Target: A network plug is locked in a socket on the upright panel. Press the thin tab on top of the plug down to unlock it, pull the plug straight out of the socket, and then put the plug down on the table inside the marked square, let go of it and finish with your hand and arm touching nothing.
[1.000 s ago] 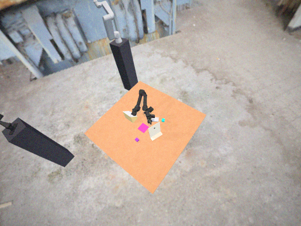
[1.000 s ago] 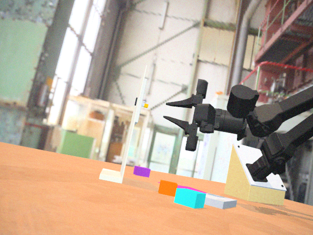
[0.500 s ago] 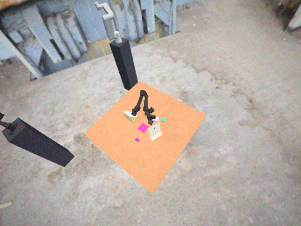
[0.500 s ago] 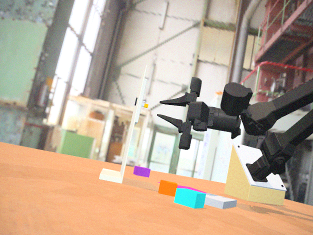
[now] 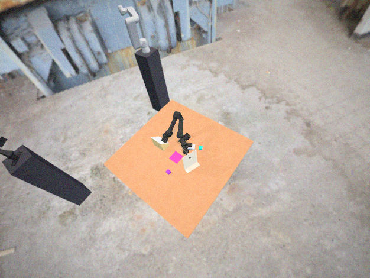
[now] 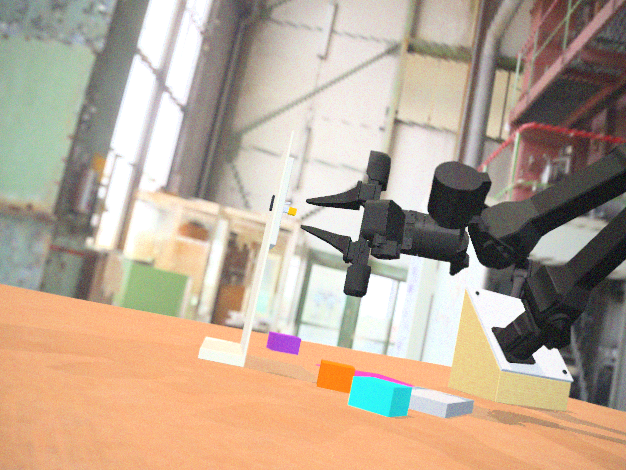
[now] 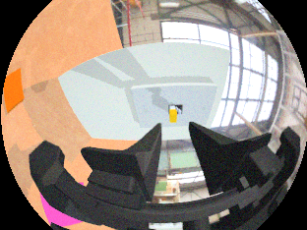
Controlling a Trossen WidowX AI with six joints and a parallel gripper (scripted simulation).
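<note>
My gripper tip is now 30 mm short of the network plug and 10 mm to the left of it. The rest, counted from my gripper tip: magenta marked square 170 mm behind, 20 mm to the right, 200 mm below; then orange block 10 mm behind, 130 mm to the left, 190 mm below; then upright panel 50 mm ahead, 20 mm to the right, 70 mm below.
</note>
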